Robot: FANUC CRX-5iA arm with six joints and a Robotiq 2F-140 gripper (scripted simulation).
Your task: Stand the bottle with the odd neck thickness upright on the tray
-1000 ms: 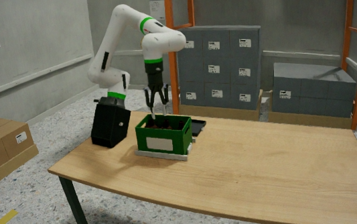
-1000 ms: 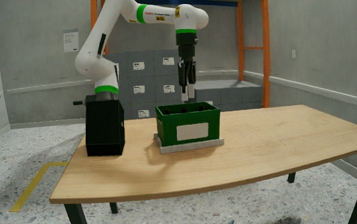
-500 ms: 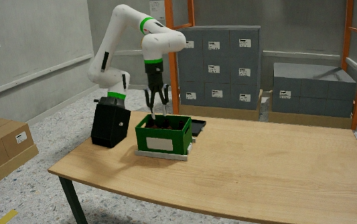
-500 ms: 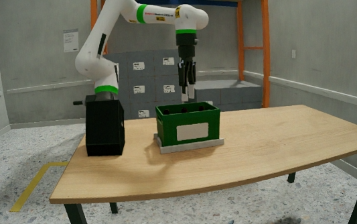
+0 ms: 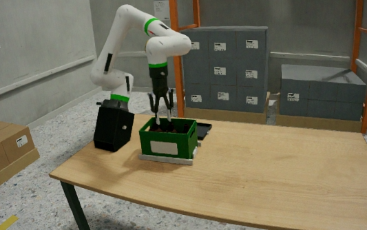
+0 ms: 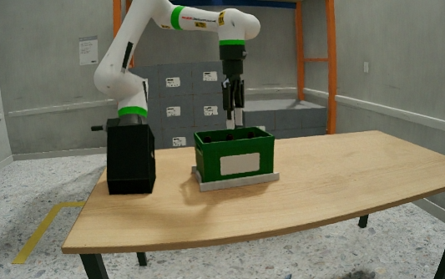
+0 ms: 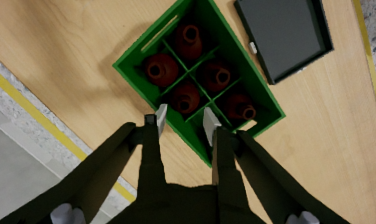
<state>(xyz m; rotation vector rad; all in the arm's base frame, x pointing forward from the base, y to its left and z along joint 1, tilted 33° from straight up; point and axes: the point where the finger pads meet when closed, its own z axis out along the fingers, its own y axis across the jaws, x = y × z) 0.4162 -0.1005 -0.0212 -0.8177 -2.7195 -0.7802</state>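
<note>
Now: the green crate 10 mm behind my hand, 50 mm to the left of it and 160 mm below it. From my hand the other things lie so: brown bottle (100 mm behind, 70 mm to the left, 160 mm below); then dark tray (20 mm behind, 330 mm to the left, 230 mm below).
</note>
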